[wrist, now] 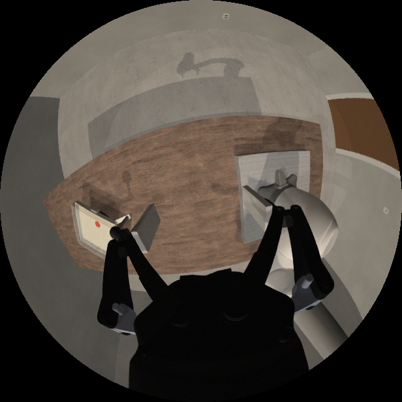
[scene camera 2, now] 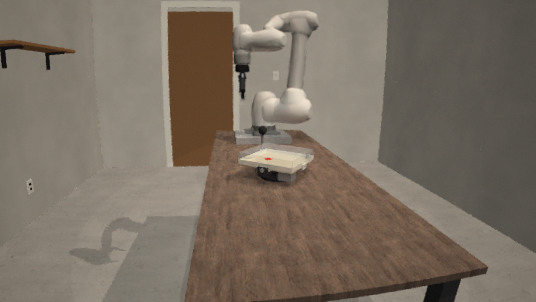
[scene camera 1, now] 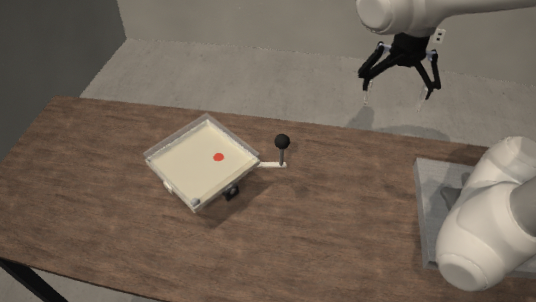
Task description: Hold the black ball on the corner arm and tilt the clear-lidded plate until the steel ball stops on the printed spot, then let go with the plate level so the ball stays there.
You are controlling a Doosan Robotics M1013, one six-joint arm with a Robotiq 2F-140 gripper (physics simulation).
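The clear-lidded plate looks tilted on its dark mount. Its printed red spot is off-centre. The steel ball rests in the plate's near corner in scene camera 1, away from the spot; I cannot make it out in the other views. The black ball stands upright on a post at the end of the corner arm. My gripper is open and empty, high above and apart from the black ball, towards the robot base.
The wooden table carries the plate's mount and the grey base slab under the robot. The slab is at the right in scene camera 1. A wall shelf is at the left in scene camera 2.
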